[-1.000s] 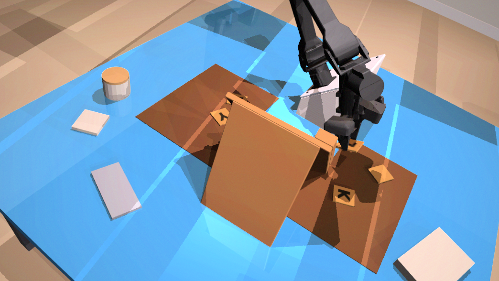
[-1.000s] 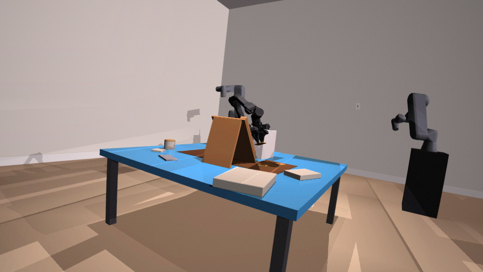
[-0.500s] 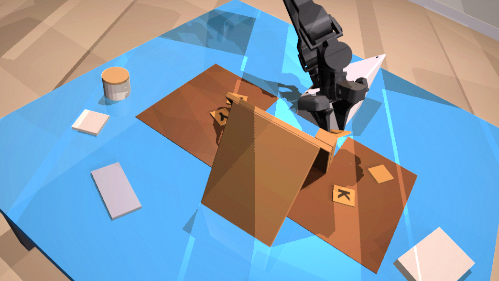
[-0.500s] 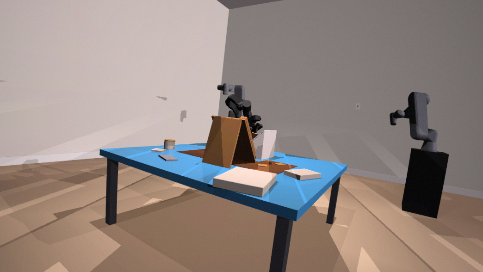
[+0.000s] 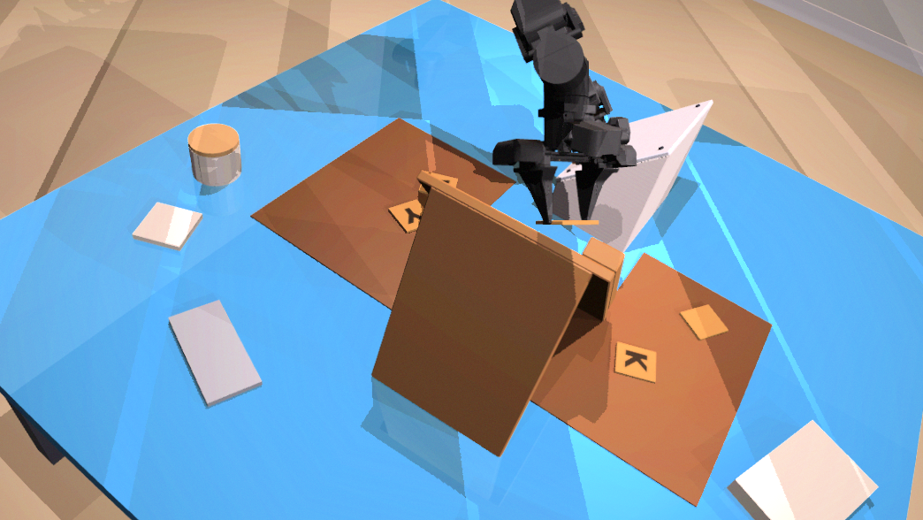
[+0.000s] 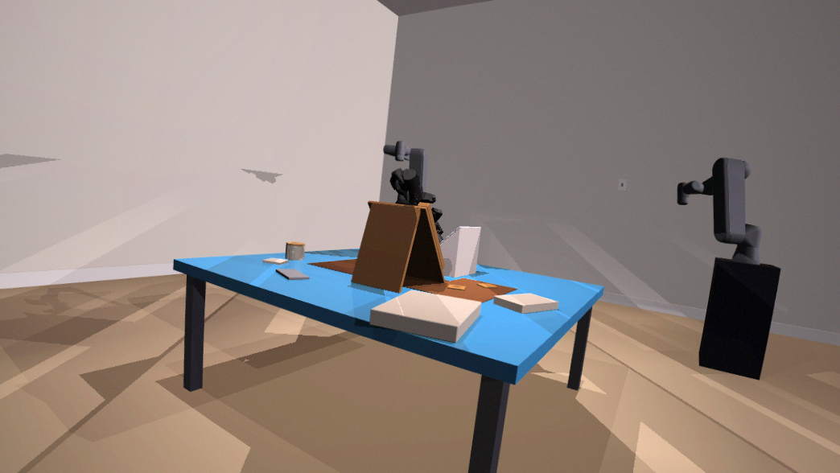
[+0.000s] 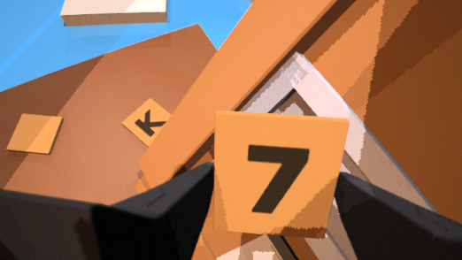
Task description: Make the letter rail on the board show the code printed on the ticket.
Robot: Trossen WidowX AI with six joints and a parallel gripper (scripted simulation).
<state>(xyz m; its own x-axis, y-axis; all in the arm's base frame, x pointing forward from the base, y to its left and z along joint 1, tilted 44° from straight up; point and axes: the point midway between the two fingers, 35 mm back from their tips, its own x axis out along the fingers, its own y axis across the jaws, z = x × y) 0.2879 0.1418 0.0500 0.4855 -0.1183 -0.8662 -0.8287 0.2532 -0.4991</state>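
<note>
Now: gripper tip 110 mm above the white ticket, 70 mm to the left of it and 10 mm past it. From my gripper tip the other things lie so: grey card 350 mm ahead, 280 mm to the right, 200 mm below; then brown mat 200 mm below, 110 mm behind, 70 mm to the right; then pale block 430 mm to the left, 190 mm below, 20 mm behind.
</note>
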